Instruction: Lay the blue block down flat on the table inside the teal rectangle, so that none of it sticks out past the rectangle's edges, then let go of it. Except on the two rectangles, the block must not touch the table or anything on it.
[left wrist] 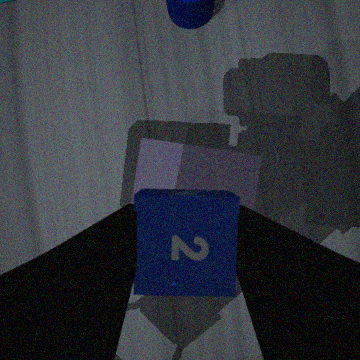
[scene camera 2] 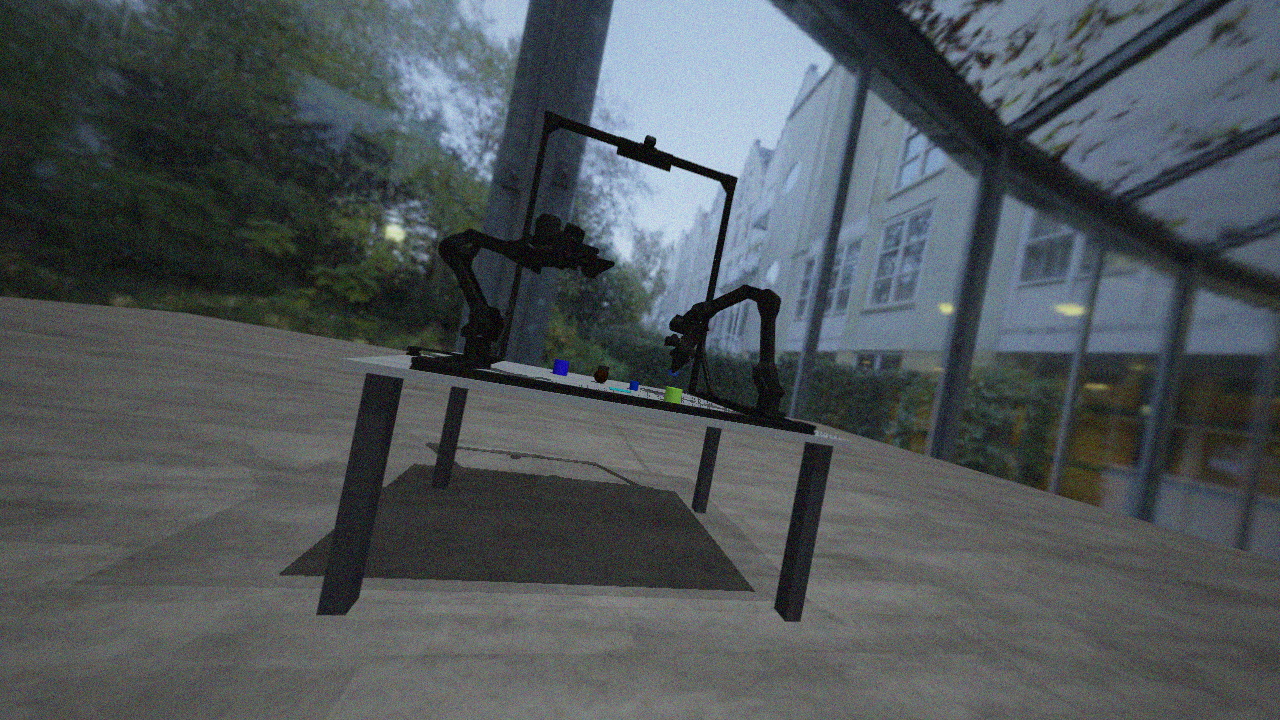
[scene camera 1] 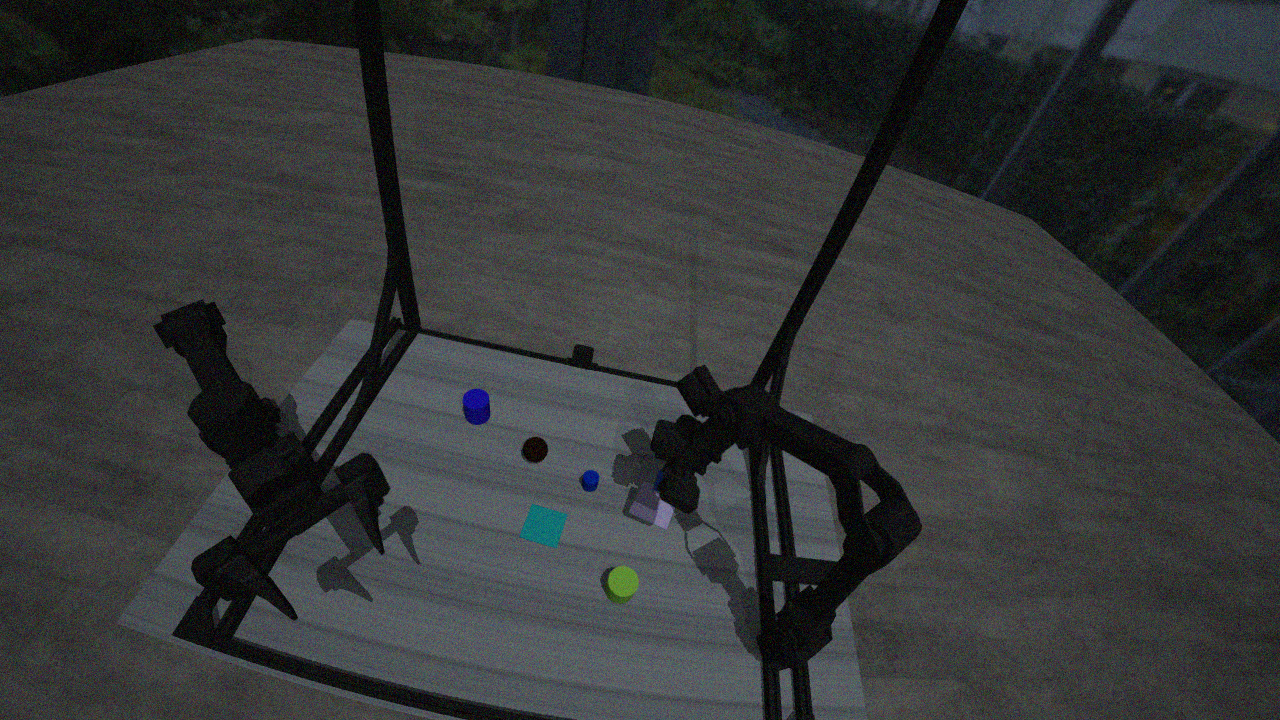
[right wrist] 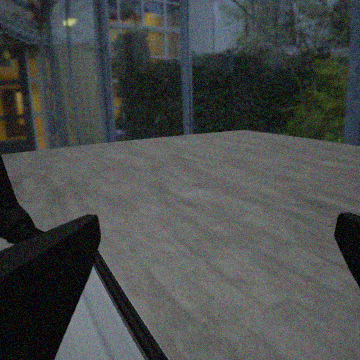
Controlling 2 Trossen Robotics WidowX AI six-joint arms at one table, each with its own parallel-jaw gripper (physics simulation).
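Seen in the pictures: left gripper, fingertip midpoint: [left wrist: 184, 216] [scene camera 2: 671, 373] [scene camera 1: 660, 482]; right gripper, fingertip midpoint: [scene camera 2: 607, 257] [scene camera 1: 339, 584] [right wrist: 218, 225]; left arm's base, link origin: [scene camera 2: 766, 414] [scene camera 1: 782, 648]; right arm's base, link origin: [scene camera 2: 474, 360].
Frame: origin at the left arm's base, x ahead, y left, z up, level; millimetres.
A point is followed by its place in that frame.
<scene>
The blue block [scene camera 1: 659, 481] @(x 171, y -307, z 79 mm) [scene camera 2: 674, 371] [left wrist: 186, 270] @(x 151, y -306, z 78 mm), marked with a 2, is between the fingers of my left gripper [scene camera 1: 664, 483] @(x 165, y -311, z 66 mm) [left wrist: 184, 216] @(x 165, y -311, z 66 mm). My left gripper is shut on it and holds it above the table, over part of a lavender rectangle [scene camera 1: 664, 514] @(x 143, y -285, z -18 mm) [left wrist: 160, 162] @(x 192, y -302, z -18 mm). Fingers hide the block's sides. The teal rectangle [scene camera 1: 544, 525] @(x 375, y -284, z -18 mm) [scene camera 2: 619, 389] @(x 381, y -279, z -16 mm) lies flat, left of the held block in scene camera 1; a sliver shows at the left wrist view's top left corner. My right gripper [scene camera 1: 339, 583] @(x 589, y -84, z 325 mm) [scene camera 2: 604, 266] @(x 589, y -84, z 325 mm) [right wrist: 218, 225] @(x 589, y -84, z 325 mm) is open and empty, high up at the left.
A small blue cylinder [scene camera 1: 590, 480] @(x 283, y -356, z 12 mm) [scene camera 2: 633, 385] @(x 290, y -351, z -2 mm) [left wrist: 191, 14] @(x 266, y -358, z -1 mm) stands between the held block and the teal rectangle, slightly farther back. A lime cylinder [scene camera 1: 622, 582] @(x 258, y -151, z 25 mm) [scene camera 2: 673, 394] @(x 271, y -132, z 7 mm) stands nearer the front. A dark brown round object [scene camera 1: 534, 449] @(x 386, y -422, z 27 mm) [scene camera 2: 601, 374] @(x 393, y -414, z 14 mm) and a larger blue cylinder [scene camera 1: 476, 406] @(x 501, y -525, z 35 mm) [scene camera 2: 560, 367] @(x 513, y -521, z 9 mm) stand farther back.
</scene>
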